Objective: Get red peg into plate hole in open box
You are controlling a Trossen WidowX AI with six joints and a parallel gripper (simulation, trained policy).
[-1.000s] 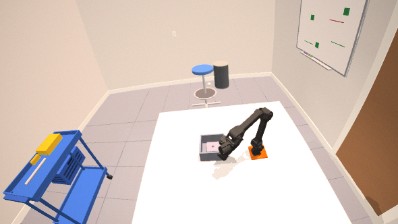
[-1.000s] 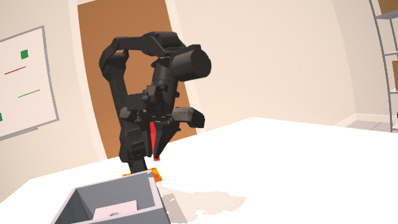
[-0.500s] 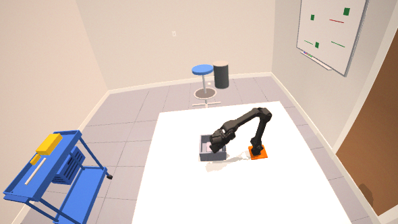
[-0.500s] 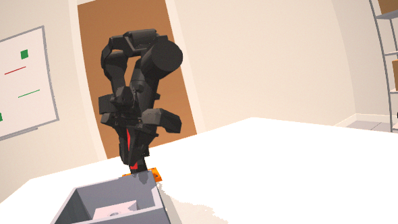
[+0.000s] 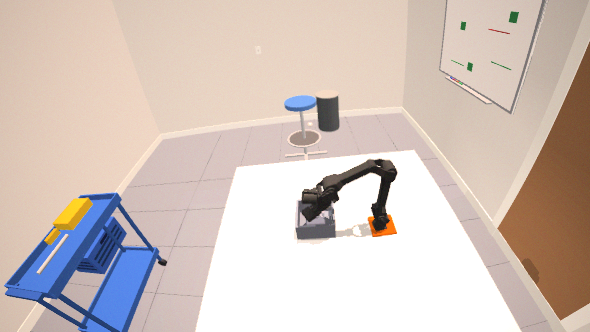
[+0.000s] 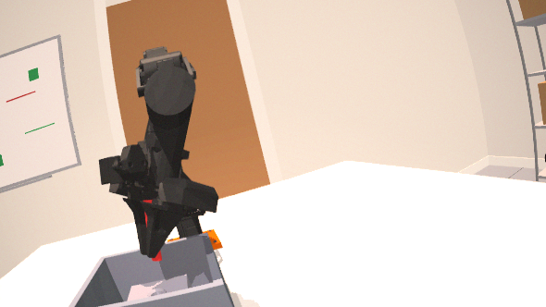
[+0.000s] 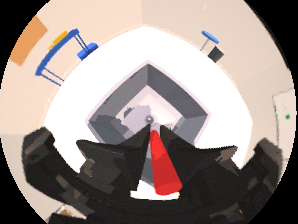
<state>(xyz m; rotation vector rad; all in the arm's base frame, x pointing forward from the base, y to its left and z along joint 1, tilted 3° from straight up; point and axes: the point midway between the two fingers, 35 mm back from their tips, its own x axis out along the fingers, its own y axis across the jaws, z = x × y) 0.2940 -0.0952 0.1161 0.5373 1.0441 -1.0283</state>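
Right now my gripper tip is 60 mm above the plate, 10 mm to the left of it and 10 mm short of it. Round my gripper tip: red peg: 30 mm above, 20 mm to the left, 10 mm behind; then grey box: 80 mm below, 10 mm to the right, 10 mm ahead.
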